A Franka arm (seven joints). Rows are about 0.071 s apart.
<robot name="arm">
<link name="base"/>
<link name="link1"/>
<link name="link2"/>
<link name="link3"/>
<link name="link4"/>
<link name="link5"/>
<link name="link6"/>
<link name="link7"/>
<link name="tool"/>
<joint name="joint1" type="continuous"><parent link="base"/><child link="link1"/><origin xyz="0.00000 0.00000 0.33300" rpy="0.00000 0.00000 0.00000"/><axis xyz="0 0 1"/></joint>
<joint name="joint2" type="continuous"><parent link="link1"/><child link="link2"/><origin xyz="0.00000 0.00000 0.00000" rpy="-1.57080 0.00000 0.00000"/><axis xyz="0 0 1"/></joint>
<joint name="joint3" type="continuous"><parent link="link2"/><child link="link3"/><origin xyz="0.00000 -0.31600 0.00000" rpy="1.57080 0.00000 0.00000"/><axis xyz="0 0 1"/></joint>
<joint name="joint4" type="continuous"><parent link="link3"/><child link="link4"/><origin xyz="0.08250 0.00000 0.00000" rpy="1.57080 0.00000 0.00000"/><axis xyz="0 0 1"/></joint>
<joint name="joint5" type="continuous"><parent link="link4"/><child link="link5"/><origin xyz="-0.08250 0.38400 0.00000" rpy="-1.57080 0.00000 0.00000"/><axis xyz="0 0 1"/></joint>
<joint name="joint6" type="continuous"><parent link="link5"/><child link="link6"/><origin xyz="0.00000 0.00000 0.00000" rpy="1.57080 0.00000 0.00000"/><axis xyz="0 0 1"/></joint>
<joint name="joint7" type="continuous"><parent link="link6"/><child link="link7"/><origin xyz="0.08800 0.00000 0.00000" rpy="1.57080 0.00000 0.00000"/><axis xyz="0 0 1"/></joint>
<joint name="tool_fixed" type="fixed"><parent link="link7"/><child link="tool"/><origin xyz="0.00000 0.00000 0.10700" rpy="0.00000 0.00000 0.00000"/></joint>
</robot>
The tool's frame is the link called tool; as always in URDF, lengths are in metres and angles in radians. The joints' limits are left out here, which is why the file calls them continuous.
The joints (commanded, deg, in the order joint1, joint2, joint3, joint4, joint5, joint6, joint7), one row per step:
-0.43, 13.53, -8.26, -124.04, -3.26, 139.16, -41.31
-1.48, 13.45, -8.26, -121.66, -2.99, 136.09, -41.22
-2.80, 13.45, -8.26, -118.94, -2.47, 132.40, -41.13
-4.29, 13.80, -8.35, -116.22, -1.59, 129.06, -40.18
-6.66, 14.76, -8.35, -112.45, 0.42, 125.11, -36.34
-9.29, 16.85, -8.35, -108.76, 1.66, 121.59, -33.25
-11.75, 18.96, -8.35, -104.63, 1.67, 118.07, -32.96
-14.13, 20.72, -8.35, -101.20, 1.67, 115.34, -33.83
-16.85, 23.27, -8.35, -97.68, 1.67, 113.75, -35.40
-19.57, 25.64, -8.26, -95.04, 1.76, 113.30, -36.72
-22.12, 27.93, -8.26, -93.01, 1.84, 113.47, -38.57
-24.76, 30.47, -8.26, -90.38, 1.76, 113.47, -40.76
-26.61, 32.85, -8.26, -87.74, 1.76, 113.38, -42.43
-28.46, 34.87, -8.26, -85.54, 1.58, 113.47, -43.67
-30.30, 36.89, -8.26, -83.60, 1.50, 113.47, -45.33
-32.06, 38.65, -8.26, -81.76, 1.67, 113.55, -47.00
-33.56, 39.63, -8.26, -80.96, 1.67, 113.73, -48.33
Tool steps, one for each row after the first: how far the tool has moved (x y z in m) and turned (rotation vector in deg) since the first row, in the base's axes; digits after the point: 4 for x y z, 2 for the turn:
0.0062, -0.0115, 0.0132, 0.17, 0.57, -1.47
0.0117, -0.0258, 0.0276, 0.59, 1.45, -3.40
0.0161, -0.0425, 0.0395, 1.28, 2.22, -6.61
0.0217, -0.0672, 0.0524, 2.89, 2.80, -14.08
0.0252, -0.0951, 0.0538, 3.92, 4.34, -20.48
0.0292, -0.1227, 0.0583, 3.99, 5.76, -23.17
0.0300, -0.1495, 0.0621, 4.13, 6.79, -24.60
0.0303, -0.1810, 0.0592, 4.18, 7.42, -25.64
0.0276, -0.2115, 0.0523, 4.28, 7.59, -26.87
0.0223, -0.2407, 0.0421, 4.36, 7.71, -27.49
0.0166, -0.2718, 0.0330, 4.26, 7.72, -27.74
0.0142, -0.2947, 0.0253, 4.15, 7.65, -27.75
0.0093, -0.3171, 0.0184, 3.86, 7.54, -28.12
0.0024, -0.3385, 0.0090, 3.82, 7.74, -28.11
-0.0048, -0.3586, 0.0019, 3.92, 7.62, -28.13
-0.0141, -0.3745, -0.0037, 4.00, 7.68, -28.22

